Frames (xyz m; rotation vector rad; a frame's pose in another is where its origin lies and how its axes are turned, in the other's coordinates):
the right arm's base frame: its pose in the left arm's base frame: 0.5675 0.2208 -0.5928 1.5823 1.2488 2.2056
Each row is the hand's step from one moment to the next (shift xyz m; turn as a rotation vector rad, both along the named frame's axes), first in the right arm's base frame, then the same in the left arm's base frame.
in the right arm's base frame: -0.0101 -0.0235 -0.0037 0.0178 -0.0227 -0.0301
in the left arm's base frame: -0.0064 0.0075 -0.0239 -0.0404 0.0084 -0.0059
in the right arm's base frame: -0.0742 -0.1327 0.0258 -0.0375 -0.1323 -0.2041
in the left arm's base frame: 0.0103 0.0578 -0.1426 -0.1988 -0.0446 -0.1380
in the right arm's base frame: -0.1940 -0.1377 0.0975 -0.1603 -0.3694 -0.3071
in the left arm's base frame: 0.1205 0.0329 -0.2247 -0.3101 -0.0154 -0.4001
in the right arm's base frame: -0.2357 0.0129 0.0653 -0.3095 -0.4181 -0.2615
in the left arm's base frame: 0.1607 -0.1039 -0.1529 -0.2234 -0.0424 -0.5360
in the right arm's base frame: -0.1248 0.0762 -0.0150 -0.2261 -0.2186 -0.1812
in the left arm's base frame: 0.0661 -0.1258 -0.0375 -0.1265 -0.0814 -0.3303
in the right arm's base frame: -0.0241 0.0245 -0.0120 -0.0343 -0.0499 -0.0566
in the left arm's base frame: 0.0083 -0.0354 -0.0013 -0.0492 -0.0171 -0.0645
